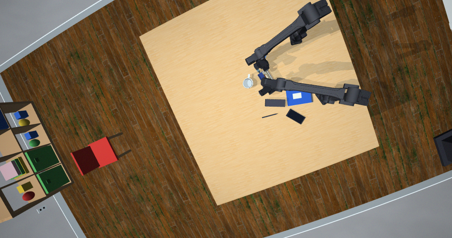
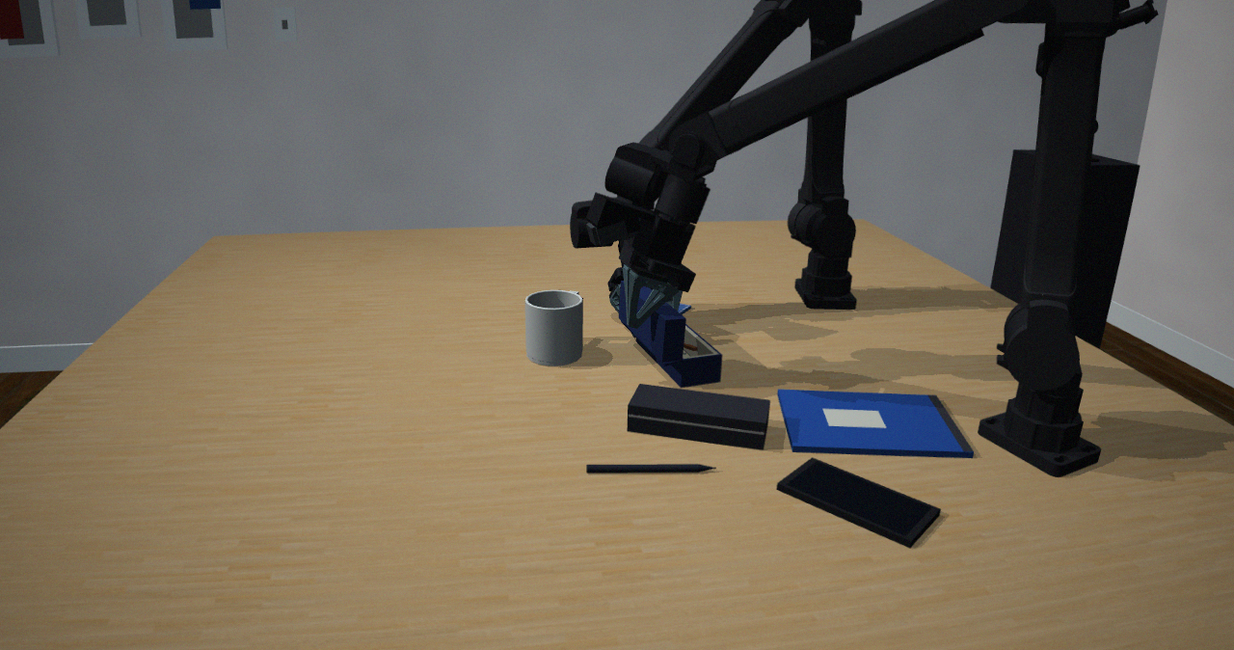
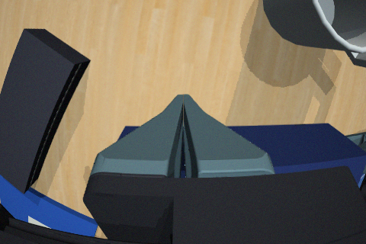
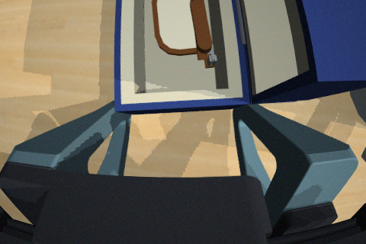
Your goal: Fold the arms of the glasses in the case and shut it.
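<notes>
Now: left hand 50 mm past the blue glasses case, 50 mm to the left of it and 40 mm above it. The rest, counted from my left hand: grey mug 90 mm ahead, 100 mm to the right, 50 mm below; then black box 40 mm behind, 150 mm to the left, 60 mm below.
</notes>
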